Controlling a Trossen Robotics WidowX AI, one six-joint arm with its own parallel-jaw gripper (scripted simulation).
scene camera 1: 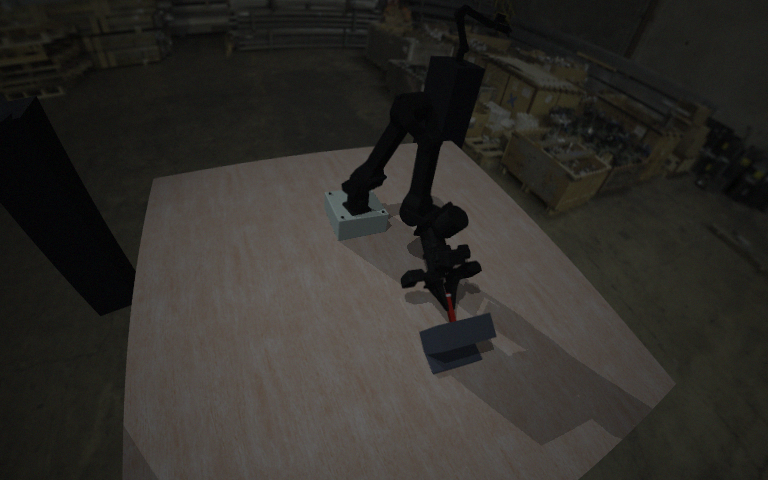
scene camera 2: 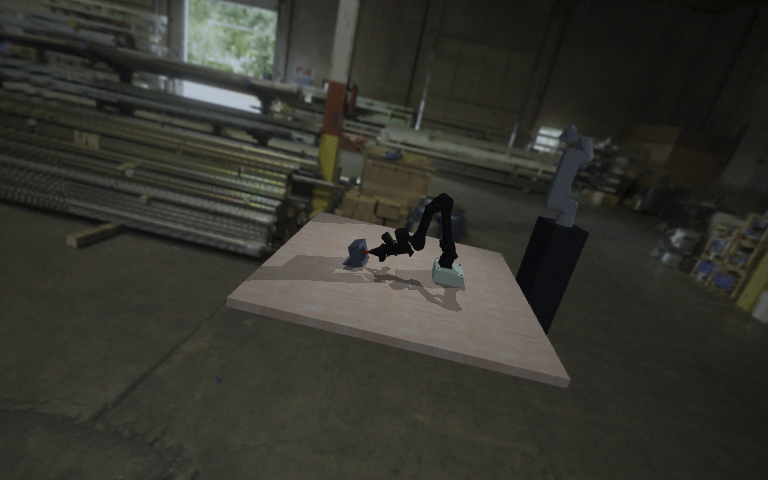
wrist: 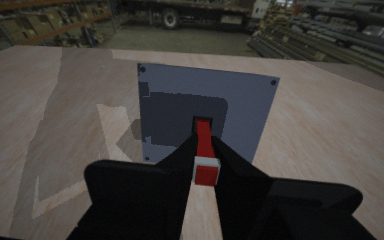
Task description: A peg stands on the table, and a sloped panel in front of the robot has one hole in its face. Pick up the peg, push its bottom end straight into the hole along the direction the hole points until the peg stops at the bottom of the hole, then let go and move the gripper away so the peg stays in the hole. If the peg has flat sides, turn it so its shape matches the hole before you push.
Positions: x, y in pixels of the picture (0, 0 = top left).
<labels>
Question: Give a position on a red square peg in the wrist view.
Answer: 206, 169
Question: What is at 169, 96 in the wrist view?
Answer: A sloped panel.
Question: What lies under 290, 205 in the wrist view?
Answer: My gripper.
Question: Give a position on a sloped panel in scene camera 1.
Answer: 448, 336
</labels>
